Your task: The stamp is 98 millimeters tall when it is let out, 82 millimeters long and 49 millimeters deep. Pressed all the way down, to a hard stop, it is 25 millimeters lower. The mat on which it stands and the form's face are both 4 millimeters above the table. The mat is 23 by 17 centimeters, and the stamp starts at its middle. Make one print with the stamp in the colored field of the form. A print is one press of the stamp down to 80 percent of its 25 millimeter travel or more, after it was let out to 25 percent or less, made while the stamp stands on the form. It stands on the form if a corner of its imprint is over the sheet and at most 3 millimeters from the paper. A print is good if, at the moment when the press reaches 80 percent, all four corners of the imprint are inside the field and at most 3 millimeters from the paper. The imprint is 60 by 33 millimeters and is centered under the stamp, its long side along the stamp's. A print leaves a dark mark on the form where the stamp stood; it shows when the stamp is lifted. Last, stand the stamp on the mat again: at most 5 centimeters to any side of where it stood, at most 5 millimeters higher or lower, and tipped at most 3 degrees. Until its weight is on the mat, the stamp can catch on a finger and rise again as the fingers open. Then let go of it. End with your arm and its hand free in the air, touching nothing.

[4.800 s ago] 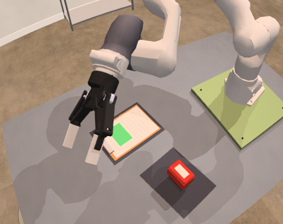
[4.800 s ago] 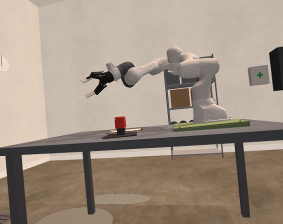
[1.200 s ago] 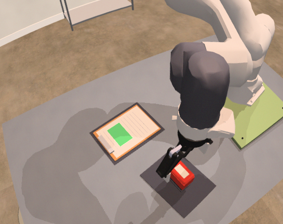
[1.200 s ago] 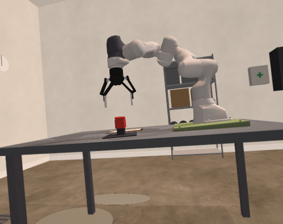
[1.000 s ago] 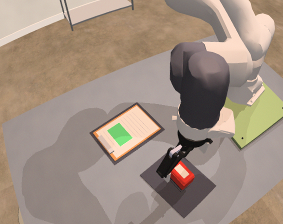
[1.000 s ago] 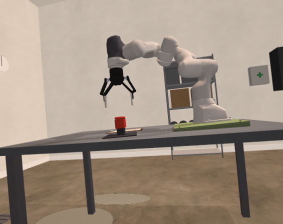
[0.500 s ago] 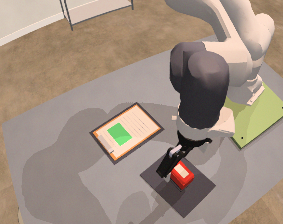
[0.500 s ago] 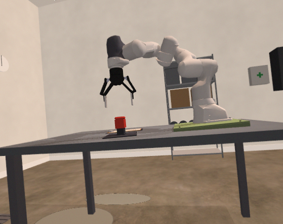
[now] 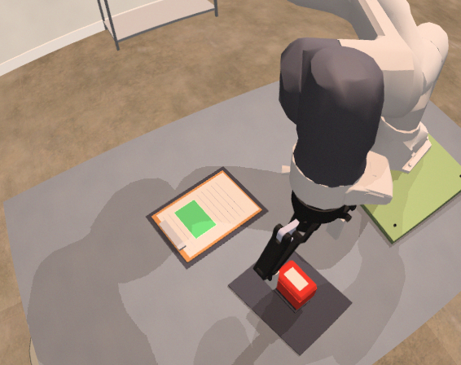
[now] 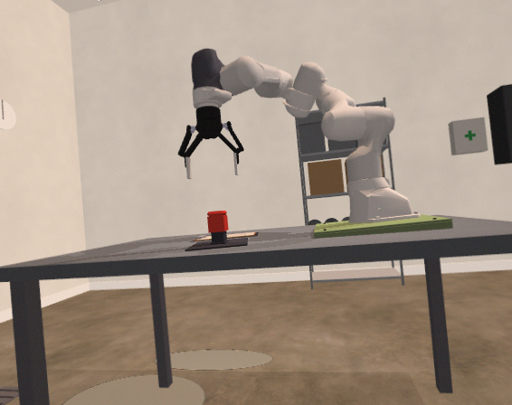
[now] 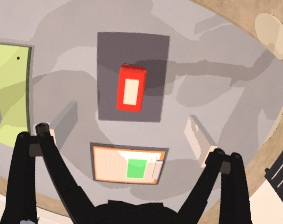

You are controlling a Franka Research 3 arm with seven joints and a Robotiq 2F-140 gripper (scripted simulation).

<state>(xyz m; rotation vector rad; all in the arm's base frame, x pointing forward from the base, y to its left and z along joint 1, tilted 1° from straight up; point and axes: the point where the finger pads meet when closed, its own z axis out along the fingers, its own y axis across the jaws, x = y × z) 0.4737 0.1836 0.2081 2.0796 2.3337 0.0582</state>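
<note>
Right now the red stamp is 17 cm below my hand. Round my hand: form 29 cm to the right, 21 cm below, 7 cm ahead.
</note>
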